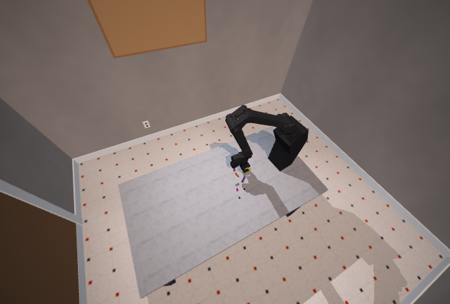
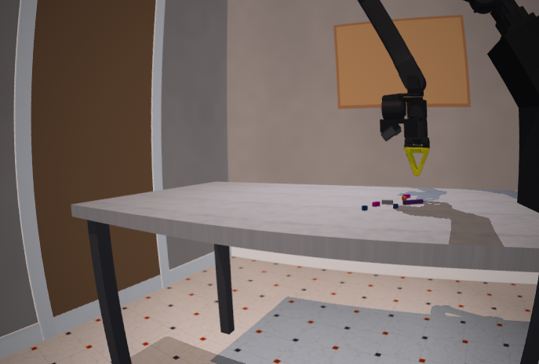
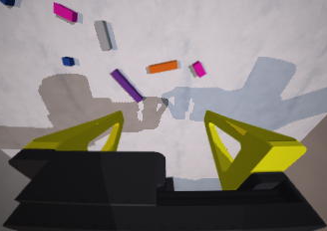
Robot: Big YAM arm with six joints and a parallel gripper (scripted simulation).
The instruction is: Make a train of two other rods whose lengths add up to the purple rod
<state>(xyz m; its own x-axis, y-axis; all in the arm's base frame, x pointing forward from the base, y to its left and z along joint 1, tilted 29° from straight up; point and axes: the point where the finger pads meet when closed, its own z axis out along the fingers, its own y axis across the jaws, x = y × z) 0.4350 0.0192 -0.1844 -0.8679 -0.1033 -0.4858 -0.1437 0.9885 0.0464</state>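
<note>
Right now my hand is 6 cm short of the grey rod, 9 cm to the right of it and 8 cm above it. The rest, counted from my hand: orange rod (4 cm ahead, 1 cm to the left, 8 cm below); purple rod (6 cm to the left, 8 cm below).
</note>
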